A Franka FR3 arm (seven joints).
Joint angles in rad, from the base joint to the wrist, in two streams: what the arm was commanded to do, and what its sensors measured. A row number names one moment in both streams.
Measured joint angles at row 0:
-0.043 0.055 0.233 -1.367 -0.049 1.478 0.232
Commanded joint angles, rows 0 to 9:
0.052 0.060 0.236 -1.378 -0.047 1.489 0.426
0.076 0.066 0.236 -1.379 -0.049 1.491 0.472
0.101 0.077 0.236 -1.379 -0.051 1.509 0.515
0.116 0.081 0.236 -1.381 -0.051 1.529 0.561
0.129 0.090 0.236 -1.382 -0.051 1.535 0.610
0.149 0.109 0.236 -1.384 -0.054 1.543 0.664
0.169 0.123 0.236 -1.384 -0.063 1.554 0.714
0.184 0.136 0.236 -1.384 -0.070 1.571 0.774
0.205 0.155 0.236 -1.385 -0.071 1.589 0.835
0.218 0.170 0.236 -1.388 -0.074 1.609 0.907
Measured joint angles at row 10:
0.174 0.123 0.239 -1.381 -0.057 1.550 0.729
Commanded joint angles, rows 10 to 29:
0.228 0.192 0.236 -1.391 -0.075 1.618 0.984
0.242 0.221 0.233 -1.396 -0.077 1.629 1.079
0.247 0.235 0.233 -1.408 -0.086 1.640 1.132
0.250 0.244 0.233 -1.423 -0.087 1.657 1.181
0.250 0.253 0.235 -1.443 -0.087 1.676 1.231
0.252 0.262 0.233 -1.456 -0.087 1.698 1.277
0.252 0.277 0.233 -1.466 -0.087 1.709 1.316
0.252 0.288 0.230 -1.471 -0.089 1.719 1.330
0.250 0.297 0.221 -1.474 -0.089 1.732 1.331
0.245 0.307 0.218 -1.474 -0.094 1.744 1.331
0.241 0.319 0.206 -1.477 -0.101 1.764 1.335
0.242 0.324 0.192 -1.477 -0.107 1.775 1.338
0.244 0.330 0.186 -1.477 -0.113 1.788 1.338
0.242 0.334 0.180 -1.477 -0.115 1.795 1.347
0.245 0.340 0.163 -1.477 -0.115 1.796 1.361
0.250 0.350 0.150 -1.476 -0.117 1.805 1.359
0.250 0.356 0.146 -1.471 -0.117 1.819 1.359
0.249 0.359 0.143 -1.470 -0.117 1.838 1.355
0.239 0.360 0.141 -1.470 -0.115 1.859 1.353
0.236 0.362 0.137 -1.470 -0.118 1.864 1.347
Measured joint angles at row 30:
0.245 0.355 0.143 -1.468 -0.100 1.817 1.327
